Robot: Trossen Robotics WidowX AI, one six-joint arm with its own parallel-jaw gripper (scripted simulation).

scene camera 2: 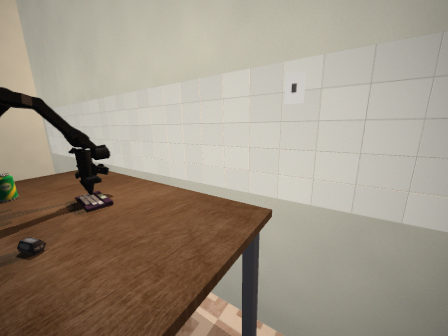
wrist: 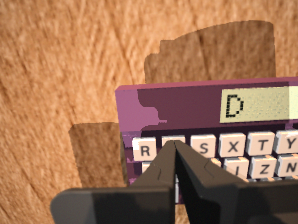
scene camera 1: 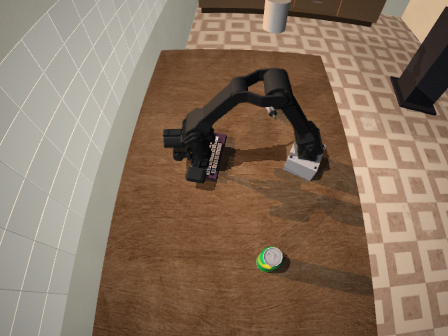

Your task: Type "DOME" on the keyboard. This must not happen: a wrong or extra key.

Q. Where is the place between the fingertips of my gripper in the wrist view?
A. At 173,146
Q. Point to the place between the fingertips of my gripper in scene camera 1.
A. At 203,168
